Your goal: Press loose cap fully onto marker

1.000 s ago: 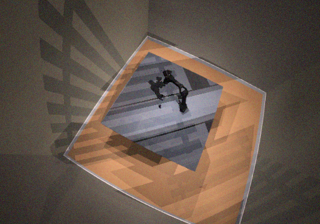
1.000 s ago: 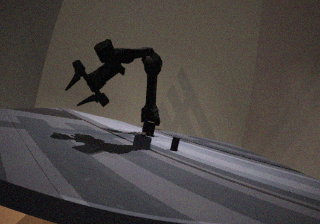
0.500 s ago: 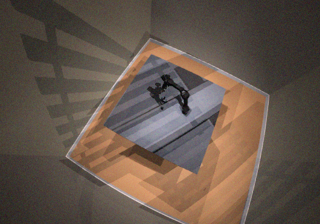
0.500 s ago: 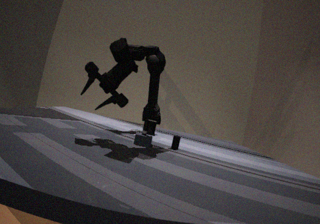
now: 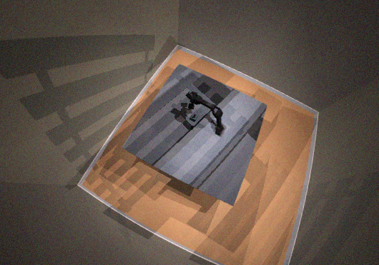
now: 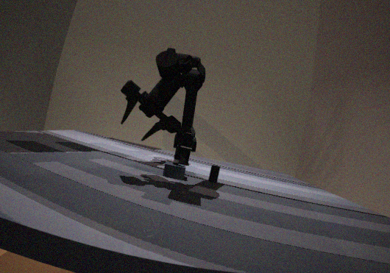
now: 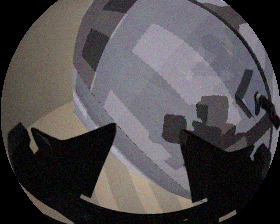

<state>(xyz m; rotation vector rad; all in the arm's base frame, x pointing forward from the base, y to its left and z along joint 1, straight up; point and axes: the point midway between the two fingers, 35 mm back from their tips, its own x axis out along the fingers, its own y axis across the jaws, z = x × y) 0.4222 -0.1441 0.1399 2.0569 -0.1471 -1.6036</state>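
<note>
Now: the cap 260 mm to the left of my gripper tip, 140 mm behind it and 80 mm below it. Also, from my gripper tip: dark holder block 130 mm to the left, 110 mm behind, 90 mm below.
</note>
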